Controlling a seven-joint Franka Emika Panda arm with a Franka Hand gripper.
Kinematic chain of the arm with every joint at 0, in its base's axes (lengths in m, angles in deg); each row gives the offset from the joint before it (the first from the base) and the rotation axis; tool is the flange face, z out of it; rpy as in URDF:
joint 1: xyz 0 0 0.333 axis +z
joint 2: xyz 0 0 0 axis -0.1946 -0.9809 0
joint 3: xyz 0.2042 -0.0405 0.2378 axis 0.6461 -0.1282 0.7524
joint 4: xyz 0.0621 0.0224 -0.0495 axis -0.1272 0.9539 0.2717
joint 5: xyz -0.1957 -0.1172 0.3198 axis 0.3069 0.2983 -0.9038
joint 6: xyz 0 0 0 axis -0.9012 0.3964 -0.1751
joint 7: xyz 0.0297 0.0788 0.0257 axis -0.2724 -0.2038 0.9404
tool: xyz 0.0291 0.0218 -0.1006 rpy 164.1 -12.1 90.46
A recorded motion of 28 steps. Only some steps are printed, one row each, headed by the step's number.
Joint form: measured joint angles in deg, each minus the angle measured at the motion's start. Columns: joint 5, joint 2, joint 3, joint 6, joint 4, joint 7, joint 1.
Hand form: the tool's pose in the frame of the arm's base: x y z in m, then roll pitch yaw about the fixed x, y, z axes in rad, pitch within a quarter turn. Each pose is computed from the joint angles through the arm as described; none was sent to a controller.
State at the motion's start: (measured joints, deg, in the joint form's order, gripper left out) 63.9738 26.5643 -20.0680 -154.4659 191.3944 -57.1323 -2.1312
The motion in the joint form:
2: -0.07 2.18 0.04 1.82 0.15 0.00 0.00
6: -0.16 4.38 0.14 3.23 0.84 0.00 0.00
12: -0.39 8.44 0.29 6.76 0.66 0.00 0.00
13: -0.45 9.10 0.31 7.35 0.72 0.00 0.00
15: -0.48 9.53 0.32 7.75 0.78 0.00 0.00
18: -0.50 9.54 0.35 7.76 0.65 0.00 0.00
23: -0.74 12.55 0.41 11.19 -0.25 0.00 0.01
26: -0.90 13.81 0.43 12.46 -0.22 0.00 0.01
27: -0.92 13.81 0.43 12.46 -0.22 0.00 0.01
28: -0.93 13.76 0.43 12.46 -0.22 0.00 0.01
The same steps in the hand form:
2: 0.5190 -0.0818 0.2501 -3.1186 -0.0096 -0.7856
6: 0.5150 -0.0804 0.2634 -3.1191 -0.0119 -0.7847
12: 0.5137 -0.0791 0.2958 -3.1141 -0.0234 -0.7847
13: 0.5127 -0.0788 0.3004 -3.1142 -0.0236 -0.7851
15: 0.5118 -0.0786 0.3032 -3.1147 -0.0233 -0.7852
18: 0.5126 -0.0785 0.3042 -3.1132 -0.0250 -0.7850
23: 0.5124 -0.0778 0.3323 -3.1093 -0.0323 -0.7866
26: 0.5100 -0.0772 0.3414 -3.1095 -0.0315 -0.7880
27: 0.5100 -0.0772 0.3414 -3.1093 -0.0313 -0.7883
28: 0.5100 -0.0772 0.3410 -3.1096 -0.0305 -0.7884

